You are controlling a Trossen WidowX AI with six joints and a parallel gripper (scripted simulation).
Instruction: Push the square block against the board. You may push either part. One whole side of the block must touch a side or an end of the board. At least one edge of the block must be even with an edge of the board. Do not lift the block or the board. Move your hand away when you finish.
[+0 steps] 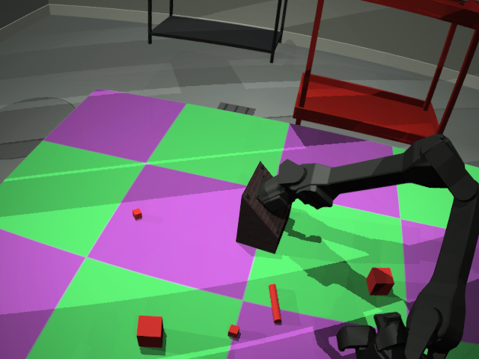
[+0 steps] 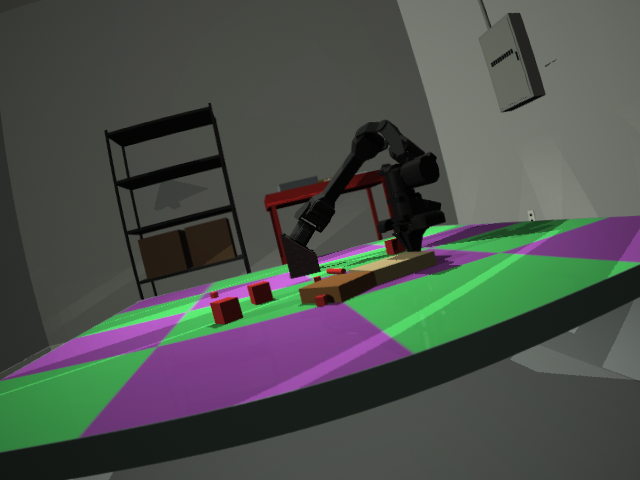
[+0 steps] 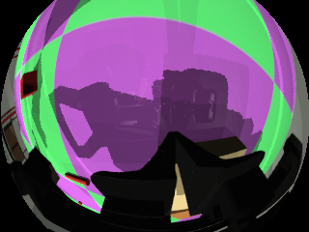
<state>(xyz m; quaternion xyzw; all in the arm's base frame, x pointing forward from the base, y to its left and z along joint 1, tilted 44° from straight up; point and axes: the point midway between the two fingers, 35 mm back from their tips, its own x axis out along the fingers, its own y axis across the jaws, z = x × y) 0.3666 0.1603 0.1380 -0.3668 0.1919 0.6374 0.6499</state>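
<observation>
The board is 50 mm ahead of my gripper tip, 80 mm to the right of it and 10 mm above it. The rest, counted from my gripper tip: red rod 170 mm behind, 150 mm to the right; square block 110 mm ahead, 210 mm to the right, 10 mm above.
</observation>
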